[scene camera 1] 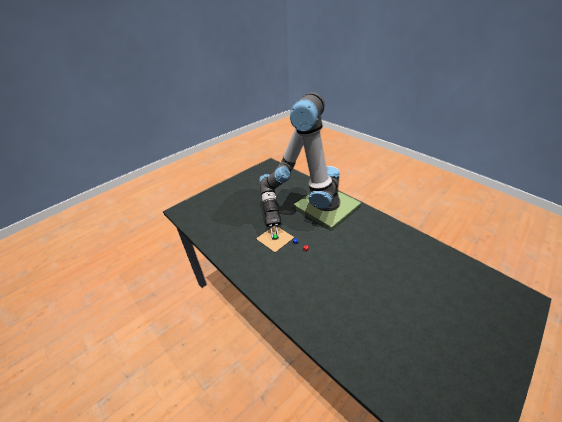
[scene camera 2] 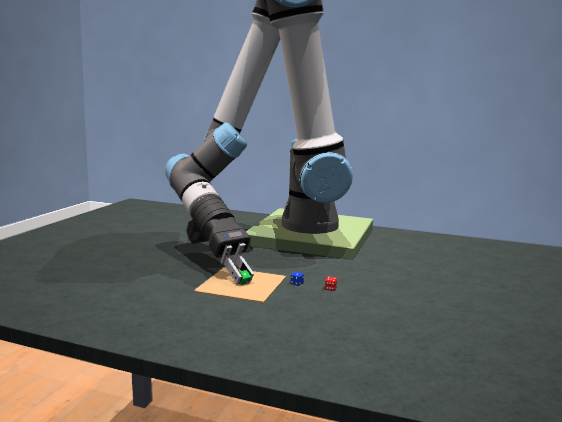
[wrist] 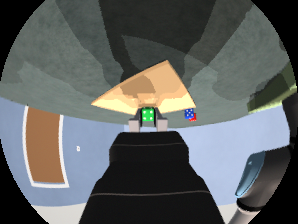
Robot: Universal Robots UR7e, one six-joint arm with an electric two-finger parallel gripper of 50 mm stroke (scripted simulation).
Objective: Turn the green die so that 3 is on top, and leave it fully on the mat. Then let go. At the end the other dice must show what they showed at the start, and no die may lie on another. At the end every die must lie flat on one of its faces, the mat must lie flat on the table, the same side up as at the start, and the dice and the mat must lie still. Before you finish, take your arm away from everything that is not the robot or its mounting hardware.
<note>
In view: my gripper (scene camera 2: 245, 279) and a tan mat (scene camera 2: 261, 287).
The tan mat shows as well in the wrist view (wrist: 159, 86). My gripper is seen too in the wrist view (wrist: 147, 113).
</note>
